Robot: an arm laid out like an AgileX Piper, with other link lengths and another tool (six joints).
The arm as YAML. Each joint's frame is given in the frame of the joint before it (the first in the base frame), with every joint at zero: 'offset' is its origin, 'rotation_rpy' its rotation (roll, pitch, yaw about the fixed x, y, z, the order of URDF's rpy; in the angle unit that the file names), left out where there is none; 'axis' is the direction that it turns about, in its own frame. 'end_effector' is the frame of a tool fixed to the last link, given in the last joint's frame.
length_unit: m
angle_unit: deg
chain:
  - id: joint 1
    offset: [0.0, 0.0, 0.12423]
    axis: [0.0, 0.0, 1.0]
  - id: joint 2
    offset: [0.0, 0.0, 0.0]
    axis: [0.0, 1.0, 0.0]
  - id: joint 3
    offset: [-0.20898, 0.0, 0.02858]
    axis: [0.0, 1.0, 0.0]
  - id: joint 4
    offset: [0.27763, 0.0, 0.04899]
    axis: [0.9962, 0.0, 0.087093]
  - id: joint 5
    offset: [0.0, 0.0, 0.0]
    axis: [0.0, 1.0, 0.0]
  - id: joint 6
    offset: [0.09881, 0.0, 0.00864]
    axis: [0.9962, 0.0, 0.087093]
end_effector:
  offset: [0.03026, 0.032, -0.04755]
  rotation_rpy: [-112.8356, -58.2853, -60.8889]
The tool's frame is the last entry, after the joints.
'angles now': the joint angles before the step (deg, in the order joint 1, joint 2, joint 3, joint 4, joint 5, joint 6). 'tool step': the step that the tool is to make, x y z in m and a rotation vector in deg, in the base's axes. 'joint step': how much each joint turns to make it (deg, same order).
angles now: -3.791 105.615 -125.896 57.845 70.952 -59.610
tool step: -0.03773 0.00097 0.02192 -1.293 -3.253 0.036
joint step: 0.027 -10.576 8.272 -0.569 -0.140 -1.193
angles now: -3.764 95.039 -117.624 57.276 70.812 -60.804
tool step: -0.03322 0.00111 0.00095 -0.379 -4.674 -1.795
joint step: 0.089 -13.209 15.042 0.926 -4.880 -4.984
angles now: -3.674 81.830 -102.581 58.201 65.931 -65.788
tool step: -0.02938 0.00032 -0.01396 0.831 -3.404 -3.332
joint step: -0.001 -12.944 16.008 1.493 -6.280 -4.157
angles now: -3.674 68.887 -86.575 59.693 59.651 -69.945
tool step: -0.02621 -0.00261 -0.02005 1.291 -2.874 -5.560
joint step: -0.001 -12.681 14.939 0.337 -7.472 -1.800
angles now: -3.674 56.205 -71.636 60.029 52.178 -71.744
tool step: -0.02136 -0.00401 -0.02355 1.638 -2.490 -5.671
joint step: 0.000 -11.574 13.169 0.213 -7.134 -0.647
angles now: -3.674 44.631 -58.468 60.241 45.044 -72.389
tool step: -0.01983 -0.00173 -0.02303 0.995 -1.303 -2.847
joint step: -0.001 -9.721 10.243 0.137 -3.512 -0.031
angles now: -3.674 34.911 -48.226 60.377 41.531 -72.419
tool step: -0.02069 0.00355 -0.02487 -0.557 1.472 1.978
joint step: 0.000 -7.222 7.471 -0.001 2.395 0.000
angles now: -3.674 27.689 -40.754 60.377 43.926 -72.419
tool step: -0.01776 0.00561 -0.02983 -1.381 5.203 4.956
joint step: 0.001 -3.696 5.671 -0.290 6.101 0.159
